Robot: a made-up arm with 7 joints.
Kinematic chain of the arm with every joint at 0, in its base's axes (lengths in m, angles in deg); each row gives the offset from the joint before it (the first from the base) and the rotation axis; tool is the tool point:
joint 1: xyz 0 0 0.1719 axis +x
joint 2: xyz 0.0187 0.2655 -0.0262 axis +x
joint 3: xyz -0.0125 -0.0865 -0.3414 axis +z
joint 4: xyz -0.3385 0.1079 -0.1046 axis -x
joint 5: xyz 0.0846 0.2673 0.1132 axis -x
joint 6: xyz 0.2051 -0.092 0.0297 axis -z
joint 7: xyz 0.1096 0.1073 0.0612 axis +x
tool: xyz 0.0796 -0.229 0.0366
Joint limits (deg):
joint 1: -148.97..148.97
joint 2: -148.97..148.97
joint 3: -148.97..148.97
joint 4: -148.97..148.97
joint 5: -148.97..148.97
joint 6: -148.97..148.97
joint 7: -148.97..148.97
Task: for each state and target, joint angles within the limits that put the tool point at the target. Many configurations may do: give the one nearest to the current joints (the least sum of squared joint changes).
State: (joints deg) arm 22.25 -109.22 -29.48 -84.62 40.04 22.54 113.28
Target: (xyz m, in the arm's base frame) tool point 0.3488 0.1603 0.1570
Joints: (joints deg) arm 21.81 -95.22 -39.57 -57.51 24.72 6.62 148.97
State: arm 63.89 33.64 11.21 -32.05 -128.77 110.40 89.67
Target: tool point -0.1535 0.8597 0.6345
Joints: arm 43.67 21.23 10.96 -6.57 -119.72 111.36 94.06
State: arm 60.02 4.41 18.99 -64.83 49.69 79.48 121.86
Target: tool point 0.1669 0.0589 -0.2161
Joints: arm 25.22 -15.00 8.56 -89.09 58.46 98.76 125.65
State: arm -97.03 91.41 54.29 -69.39 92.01 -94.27 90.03
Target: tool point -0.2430 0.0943 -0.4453
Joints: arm -75.62 103.71 56.45 -51.72 84.68 -89.93 101.30
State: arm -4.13 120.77 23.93 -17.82 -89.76 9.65 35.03
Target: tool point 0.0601 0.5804 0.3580
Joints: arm -24.63 116.39 13.46 -32.65 -86.14 -2.53 36.13
